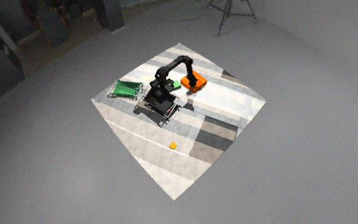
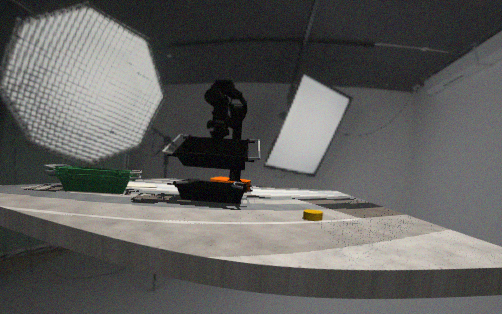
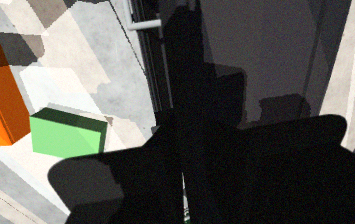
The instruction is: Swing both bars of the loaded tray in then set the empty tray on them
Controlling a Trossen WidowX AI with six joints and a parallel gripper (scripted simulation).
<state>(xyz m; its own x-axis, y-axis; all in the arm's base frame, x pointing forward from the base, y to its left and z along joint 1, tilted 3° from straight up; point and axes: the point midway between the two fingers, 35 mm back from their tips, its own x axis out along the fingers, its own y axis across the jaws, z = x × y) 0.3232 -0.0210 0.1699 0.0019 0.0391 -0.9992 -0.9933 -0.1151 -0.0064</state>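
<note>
My gripper tip is 70 mm short of the black tray and 10 mm to the right of it. The rest, counted from my gripper tip: light green block 200 mm behind, 160 mm below, 120 mm to the right; then yellow disc 320 mm to the left, 230 mm ahead, 170 mm below.
</note>
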